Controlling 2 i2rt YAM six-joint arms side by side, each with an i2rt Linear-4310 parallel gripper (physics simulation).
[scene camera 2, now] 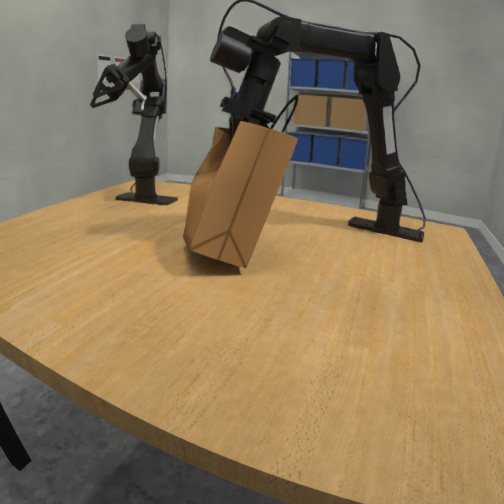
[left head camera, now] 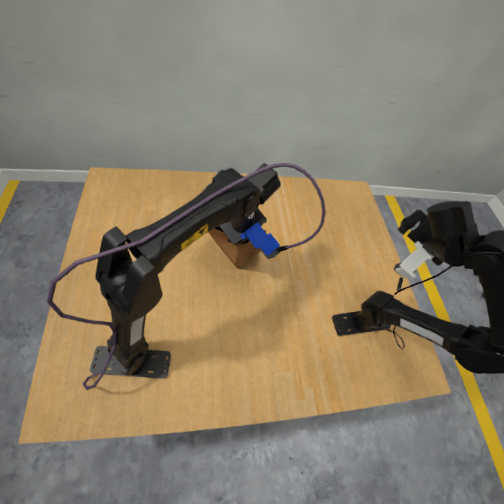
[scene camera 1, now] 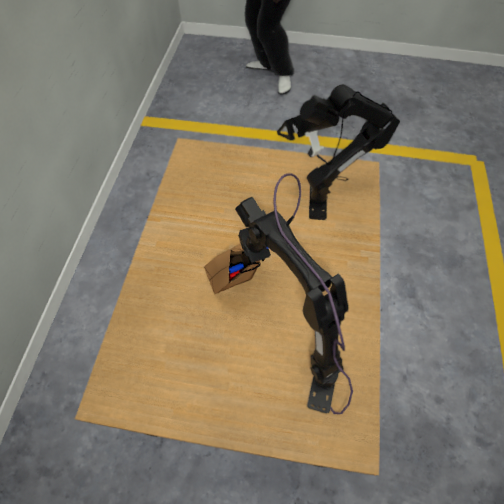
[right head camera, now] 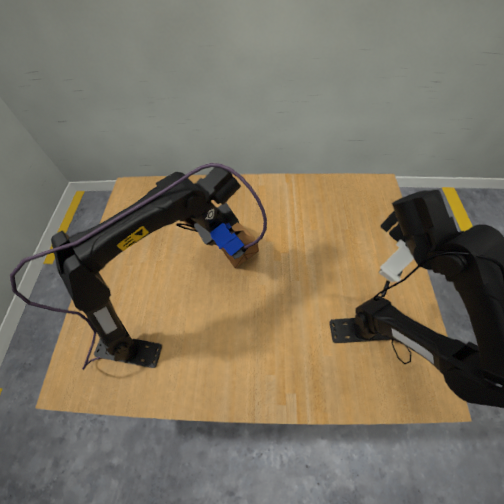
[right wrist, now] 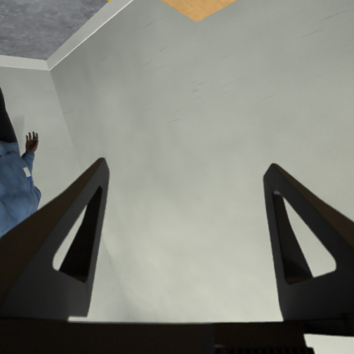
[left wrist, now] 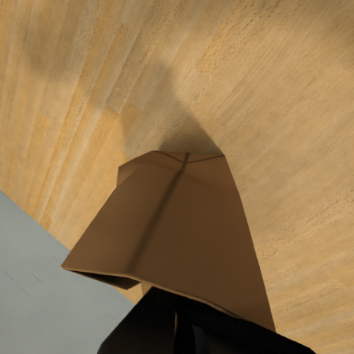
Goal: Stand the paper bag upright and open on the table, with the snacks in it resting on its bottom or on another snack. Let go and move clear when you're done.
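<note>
The brown paper bag (scene camera 2: 240, 200) (scene camera 1: 218, 274) (left wrist: 195, 225) (right head camera: 246, 254) leans in scene camera 2, its bottom tilted and a lower corner at or just above the table (scene camera 2: 350, 325). Its mouth is open in scene camera 1, where a blue snack (scene camera 1: 236, 268) and a red snack (scene camera 1: 233, 274) show inside; what they rest on is hidden. My left gripper (scene camera 2: 232, 125) (left wrist: 177, 260) is shut on the bag's upper edge; its fingertips are partly hidden by the paper. My right gripper (right wrist: 188, 167) (scene camera 1: 289, 131) (scene camera 2: 101, 92) is open and empty, high and away from the bag.
The left arm's purple cable (left head camera: 322, 200) loops beside the bag. The right arm's base plate (left head camera: 345, 324) stands on the table at the right of the left head camera view. A person (scene camera 1: 272, 40) (right wrist: 17, 180) stands beyond the table. A shelf rack (scene camera 2: 325, 196) stands behind.
</note>
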